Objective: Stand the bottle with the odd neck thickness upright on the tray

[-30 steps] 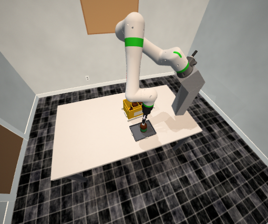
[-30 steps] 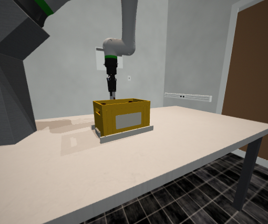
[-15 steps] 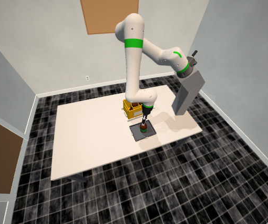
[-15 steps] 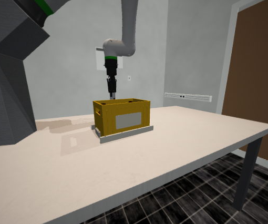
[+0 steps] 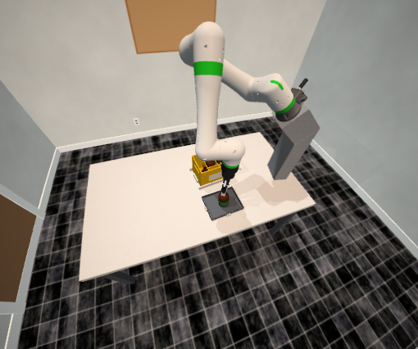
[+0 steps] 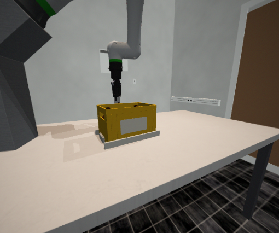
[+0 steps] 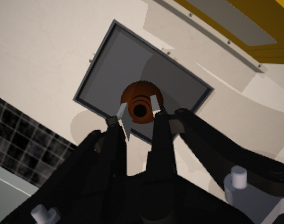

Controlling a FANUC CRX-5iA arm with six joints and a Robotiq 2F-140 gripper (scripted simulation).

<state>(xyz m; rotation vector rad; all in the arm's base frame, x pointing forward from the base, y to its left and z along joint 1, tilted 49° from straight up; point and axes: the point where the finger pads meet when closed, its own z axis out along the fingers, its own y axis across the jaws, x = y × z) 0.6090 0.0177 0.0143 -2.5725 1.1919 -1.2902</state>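
The brown bottle lies 80 mm below my hand. From my hand the other things lie so: crate: 120 mm behind, 250 mm to the right, 90 mm below; then dark grey tray: 10 mm to the left, 160 mm below.
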